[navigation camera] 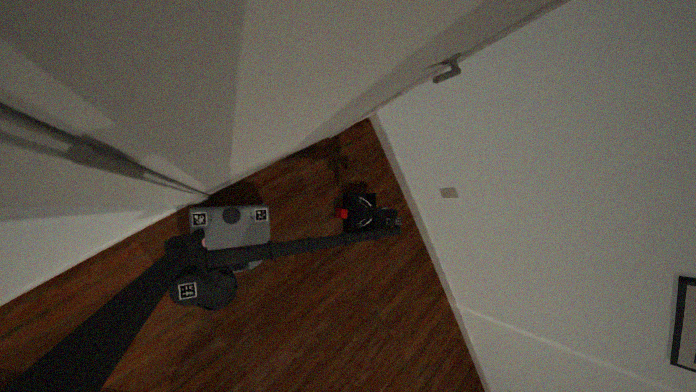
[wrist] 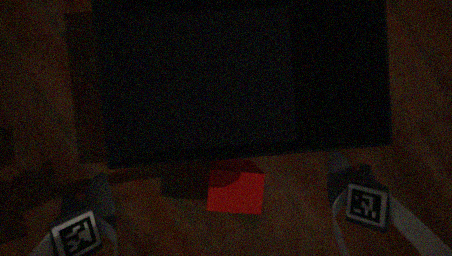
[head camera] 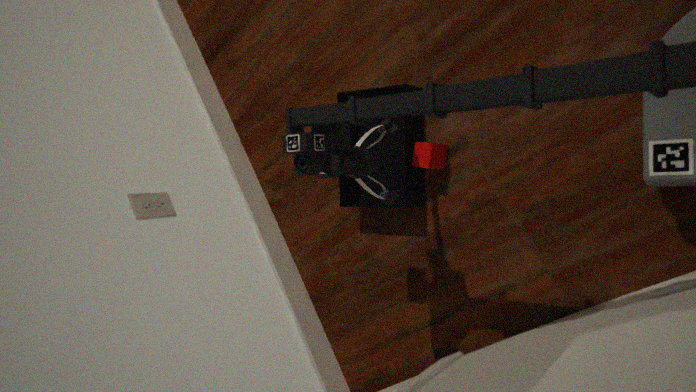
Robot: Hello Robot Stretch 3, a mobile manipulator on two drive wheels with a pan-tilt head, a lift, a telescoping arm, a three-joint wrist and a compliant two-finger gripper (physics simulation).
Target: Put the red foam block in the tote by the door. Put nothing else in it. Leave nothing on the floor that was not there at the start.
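Places are measured from the robot's base along level axes (x ahead, y left, z up), in millimetres.
Pixels of known places: gripper, fingertip midpoint: [navigation camera: 356, 211] [head camera: 392, 162]; robot's base, link origin: [navigation camera: 231, 215].
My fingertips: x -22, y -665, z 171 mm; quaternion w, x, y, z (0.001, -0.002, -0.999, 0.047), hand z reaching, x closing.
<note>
For each thing: its top centre in the pictures, then the offset to it from my fingertips. "pt": a spot on its surface instead.
- red foam block, top centre: [head camera: 421, 155] [navigation camera: 344, 213] dx -15, dy +35, dz -80 mm
- black tote, top centre: [head camera: 370, 148] [navigation camera: 364, 215] dx -39, dy -103, dz -70 mm
- door handle, surface spot: [navigation camera: 448, 70] pt dx +682, dy -264, dz +491 mm
The red foam block [head camera: 430, 155] [navigation camera: 342, 213] [wrist: 236, 192] rests on the floor close beside one long side of the black tote [head camera: 350, 197] [navigation camera: 350, 201] [wrist: 150, 157]. A shadow falls on part of the block in the wrist view. My gripper [head camera: 392, 160] [navigation camera: 357, 212] [wrist: 221, 181] is open, with its fingers spread wide and nothing between the tips. In the head view it hangs over the tote, with its fingers pointing toward the block. In the wrist view the block appears between the two fingers and beyond them. The tote's inside is too dark to make out.
My telescoping arm [head camera: 480, 92] [navigation camera: 305, 245] reaches across above the floor and the tote. My base [head camera: 665, 120] [navigation camera: 240, 230] stands on the block's side of the tote. A wall with an outlet [head camera: 152, 205] [navigation camera: 449, 192] rises beyond the tote. A door handle [navigation camera: 448, 70] shows near the corner.
</note>
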